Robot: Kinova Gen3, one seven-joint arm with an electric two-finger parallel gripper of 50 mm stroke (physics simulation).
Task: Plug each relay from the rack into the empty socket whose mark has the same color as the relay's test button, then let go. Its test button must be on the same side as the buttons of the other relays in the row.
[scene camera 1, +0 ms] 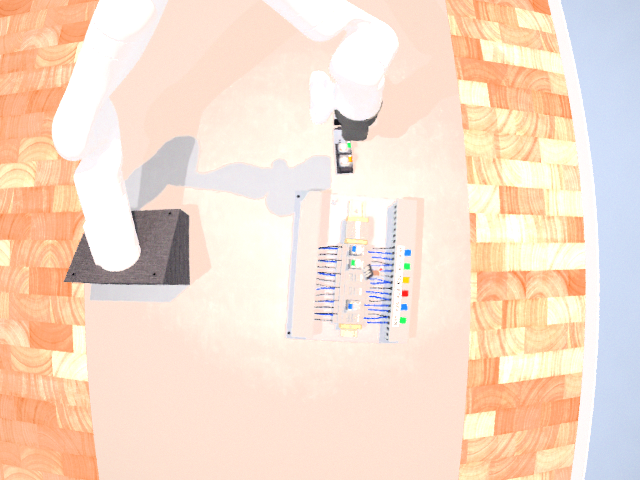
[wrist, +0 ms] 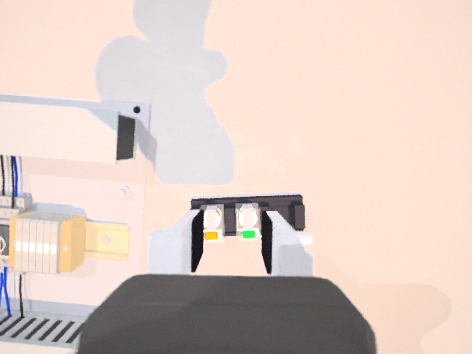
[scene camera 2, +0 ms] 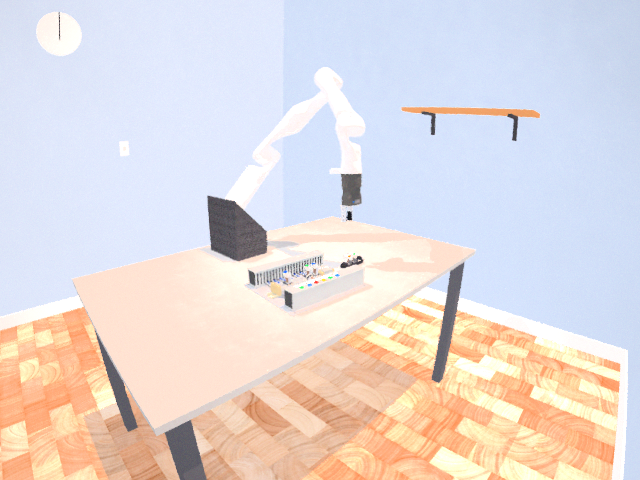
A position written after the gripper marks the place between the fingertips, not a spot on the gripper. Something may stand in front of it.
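There's a black rack here (wrist: 290, 207). And you've got the gripper (scene camera 2: 346, 221), (scene camera 1: 339, 132), (wrist: 232, 232), so it's there in those views.
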